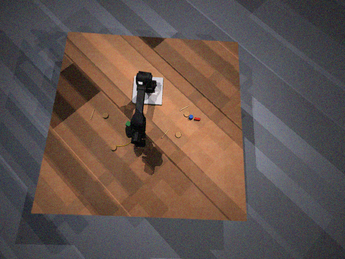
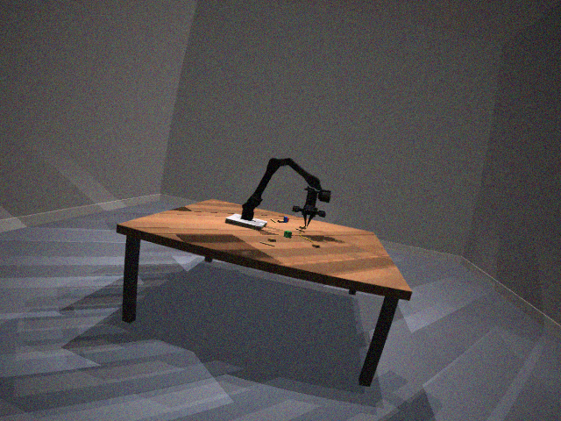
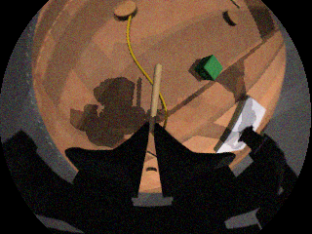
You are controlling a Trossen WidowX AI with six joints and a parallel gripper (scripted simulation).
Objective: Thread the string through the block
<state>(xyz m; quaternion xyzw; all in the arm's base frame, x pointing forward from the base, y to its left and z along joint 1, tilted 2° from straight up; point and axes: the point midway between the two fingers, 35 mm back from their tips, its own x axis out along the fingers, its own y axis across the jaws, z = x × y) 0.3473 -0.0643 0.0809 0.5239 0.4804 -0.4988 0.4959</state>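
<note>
The green block is 100 mm behind my gripper tip, 90 mm to the right of it and 50 mm below it. The rest, counted from my gripper tip: round wooden button: 190 mm to the right, 60 mm ahead, 50 mm below; blue piece: 340 mm to the left, 120 mm behind, 40 mm below; thin wooden stick: 20 mm to the right.
</note>
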